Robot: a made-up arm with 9 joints. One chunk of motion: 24 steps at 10 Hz.
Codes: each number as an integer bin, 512 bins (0 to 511) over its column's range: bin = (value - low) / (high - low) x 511, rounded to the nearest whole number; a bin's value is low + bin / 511 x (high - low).
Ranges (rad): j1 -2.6..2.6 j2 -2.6..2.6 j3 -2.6..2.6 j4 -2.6..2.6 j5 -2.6..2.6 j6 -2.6..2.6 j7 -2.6..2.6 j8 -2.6..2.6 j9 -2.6..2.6
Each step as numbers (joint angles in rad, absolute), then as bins.
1 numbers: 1.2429 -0.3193 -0.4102 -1.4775 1.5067 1.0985 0.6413 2.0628 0.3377
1 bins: 378 224 215 110 404 363 319 458 289
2 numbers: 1.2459 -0.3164 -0.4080 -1.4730 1.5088 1.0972 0.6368 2.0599 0.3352
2 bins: 378 224 215 111 404 363 318 458 288
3 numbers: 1.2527 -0.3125 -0.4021 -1.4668 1.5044 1.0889 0.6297 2.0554 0.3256
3 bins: 379 225 216 111 403 363 317 457 287
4 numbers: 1.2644 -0.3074 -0.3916 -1.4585 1.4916 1.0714 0.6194 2.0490 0.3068
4 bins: 380 225 217 112 402 361 316 457 286
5 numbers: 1.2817 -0.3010 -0.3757 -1.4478 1.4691 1.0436 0.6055 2.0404 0.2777
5 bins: 381 226 219 113 400 358 315 456 283
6 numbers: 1.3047 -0.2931 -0.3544 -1.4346 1.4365 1.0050 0.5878 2.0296 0.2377
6 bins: 384 227 221 115 397 354 313 455 279
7 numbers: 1.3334 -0.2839 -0.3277 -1.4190 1.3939 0.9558 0.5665 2.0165 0.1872
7 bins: 387 228 223 116 392 349 311 454 274
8 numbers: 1.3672 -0.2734 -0.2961 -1.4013 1.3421 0.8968 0.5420 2.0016 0.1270
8 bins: 390 229 226 118 387 344 309 452 268
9 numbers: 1.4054 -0.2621 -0.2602 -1.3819 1.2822 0.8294 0.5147 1.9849 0.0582
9 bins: 394 230 230 120 382 337 306 451 261
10 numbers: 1.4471 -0.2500 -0.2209 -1.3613 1.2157 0.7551 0.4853 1.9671 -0.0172
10 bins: 398 231 234 122 375 330 303 449 254
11 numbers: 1.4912 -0.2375 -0.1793 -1.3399 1.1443 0.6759 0.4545 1.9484 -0.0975
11 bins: 402 232 238 124 368 322 300 447 246
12 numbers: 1.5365 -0.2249 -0.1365 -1.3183 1.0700 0.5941 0.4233 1.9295 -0.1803
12 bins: 406 233 242 126 361 314 297 445 238
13 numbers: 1.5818 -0.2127 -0.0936 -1.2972 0.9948 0.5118 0.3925 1.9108 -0.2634
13 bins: 411 235 246 128 353 306 294 443 230
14 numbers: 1.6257 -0.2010 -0.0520 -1.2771 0.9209 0.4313 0.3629 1.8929 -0.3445
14 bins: 415 236 250 130 346 298 291 442 222
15 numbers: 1.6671 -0.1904 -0.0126 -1.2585 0.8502 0.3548 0.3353 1.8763 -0.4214
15 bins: 419 237 254 132 339 290 288 440 214
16 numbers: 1.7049 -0.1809 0.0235 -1.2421 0.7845 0.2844 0.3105 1.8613 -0.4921
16 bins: 423 238 258 133 333 283 286 438 207
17 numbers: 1.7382 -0.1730 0.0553 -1.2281 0.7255 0.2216 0.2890 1.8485 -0.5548
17 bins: 426 238 261 135 327 277 284 437 201
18 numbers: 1.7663 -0.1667 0.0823 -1.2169 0.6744 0.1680 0.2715 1.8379 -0.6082
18 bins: 429 239 264 136 322 272 282 436 196
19 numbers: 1.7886 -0.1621 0.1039 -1.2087 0.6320 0.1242 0.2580 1.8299 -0.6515
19 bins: 431 240 266 137 318 268 281 435 191
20 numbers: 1.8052 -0.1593 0.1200 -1.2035 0.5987 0.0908 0.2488 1.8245 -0.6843
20 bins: 433 240 267 137 314 264 280 435 188
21 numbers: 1.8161 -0.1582 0.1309 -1.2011 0.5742 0.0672 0.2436 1.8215 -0.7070
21 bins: 434 240 268 137 312 262 279 434 186
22 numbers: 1.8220 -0.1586 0.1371 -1.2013 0.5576 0.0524 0.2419 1.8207 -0.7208
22 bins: 435 240 269 137 310 261 279 434 185
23 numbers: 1.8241 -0.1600 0.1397 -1.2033 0.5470 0.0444 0.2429 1.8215 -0.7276
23 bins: 435 240 269 137 309 260 279 434 184
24 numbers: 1.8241 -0.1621 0.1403 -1.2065 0.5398 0.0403 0.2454 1.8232 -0.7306
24 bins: 435 240 269 137 309 259 280 435 184
